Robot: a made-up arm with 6 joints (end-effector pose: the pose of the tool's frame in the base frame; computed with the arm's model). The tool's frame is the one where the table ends.
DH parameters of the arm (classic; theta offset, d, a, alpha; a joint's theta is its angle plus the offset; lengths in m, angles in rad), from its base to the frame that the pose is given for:
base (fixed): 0.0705 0 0.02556 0
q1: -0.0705 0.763 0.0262 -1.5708
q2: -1.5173 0 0.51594 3.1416
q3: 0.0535 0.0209 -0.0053 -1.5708
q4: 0 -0.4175 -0.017 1.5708
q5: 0 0.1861 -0.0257 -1.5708
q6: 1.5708 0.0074 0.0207 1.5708
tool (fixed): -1.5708 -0.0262 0 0
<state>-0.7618 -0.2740 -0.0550 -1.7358 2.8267 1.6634</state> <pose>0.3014 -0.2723 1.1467 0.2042 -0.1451 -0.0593 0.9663</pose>
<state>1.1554 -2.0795 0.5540 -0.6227 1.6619 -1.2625</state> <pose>-0.1589 -0.7464 0.8463 0.8053 -0.2322 0.5168 -0.1750</pose>
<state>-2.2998 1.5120 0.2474 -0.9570 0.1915 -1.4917</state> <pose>-0.3915 -0.3280 0.3283 0.3528 -0.4291 0.6517 0.5164</pose>
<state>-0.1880 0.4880 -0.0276 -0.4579 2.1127 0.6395</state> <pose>0.6412 -0.3088 0.9022 0.6201 -0.2139 -0.5758 -0.4881</pose>
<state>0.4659 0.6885 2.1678 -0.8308 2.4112 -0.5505</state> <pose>0.5581 0.1246 1.5787 0.4219 -0.4497 0.7862 0.0415</pose>
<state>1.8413 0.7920 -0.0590 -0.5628 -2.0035 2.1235</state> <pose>0.0701 0.6174 0.7297 0.5559 0.2676 -0.1953 -0.7623</pose>
